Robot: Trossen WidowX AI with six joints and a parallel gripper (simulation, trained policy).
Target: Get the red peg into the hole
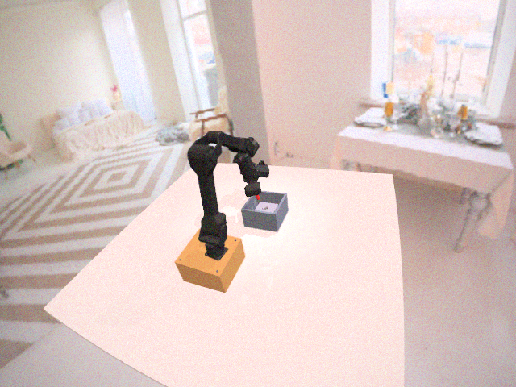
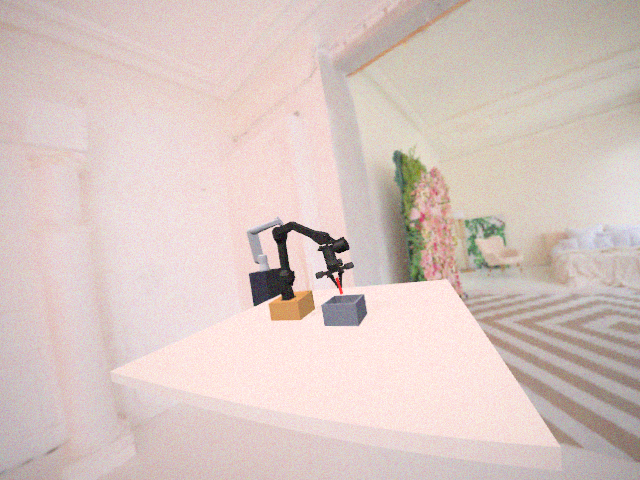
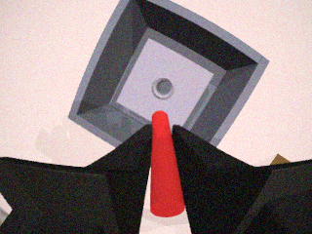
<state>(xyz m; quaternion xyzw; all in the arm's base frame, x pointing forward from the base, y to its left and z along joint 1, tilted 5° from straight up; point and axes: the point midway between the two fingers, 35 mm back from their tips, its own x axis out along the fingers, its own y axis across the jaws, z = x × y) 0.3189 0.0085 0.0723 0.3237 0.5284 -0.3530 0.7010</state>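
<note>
My gripper tip is 1 cm past the red peg, 1 cm to the right of it and 1 cm below it. Also, from my gripper tip: plate 2 cm ahead, 2 cm to the right, 10 cm below; grey box 2 cm ahead, 2 cm to the right, 12 cm below.
</note>
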